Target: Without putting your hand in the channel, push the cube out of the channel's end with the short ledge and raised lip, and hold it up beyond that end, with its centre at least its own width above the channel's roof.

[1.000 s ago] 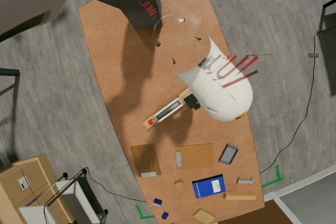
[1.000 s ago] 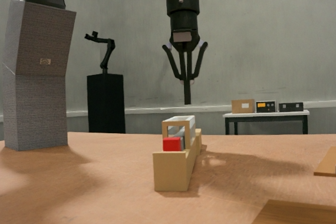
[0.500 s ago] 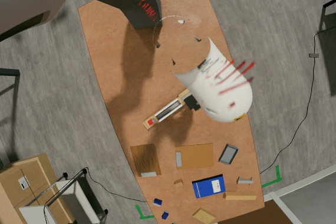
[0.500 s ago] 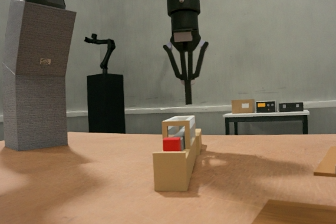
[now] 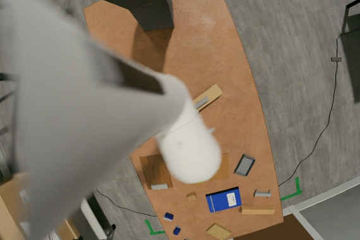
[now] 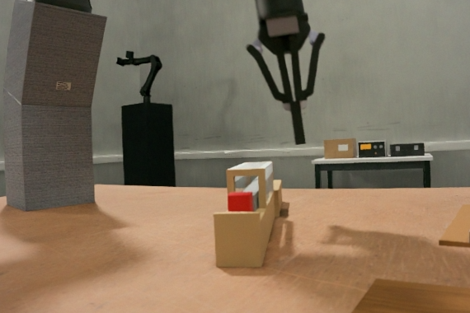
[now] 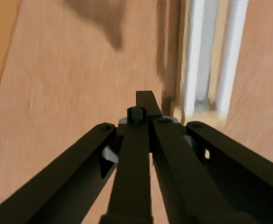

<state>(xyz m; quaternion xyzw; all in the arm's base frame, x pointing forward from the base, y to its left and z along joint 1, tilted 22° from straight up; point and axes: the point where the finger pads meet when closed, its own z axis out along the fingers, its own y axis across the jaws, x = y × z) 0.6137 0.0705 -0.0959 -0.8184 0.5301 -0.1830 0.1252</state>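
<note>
Right now my hand is 18 cm to the left of the red cube and 10 cm above it. The rest, counted from my hand: thin grey stick 8 cm behind, 2 cm to the left, 10 cm below; grey bar 2 cm behind, 10 cm to the right, 10 cm below; channel 4 cm behind, 6 cm to the right, 10 cm below.
</note>
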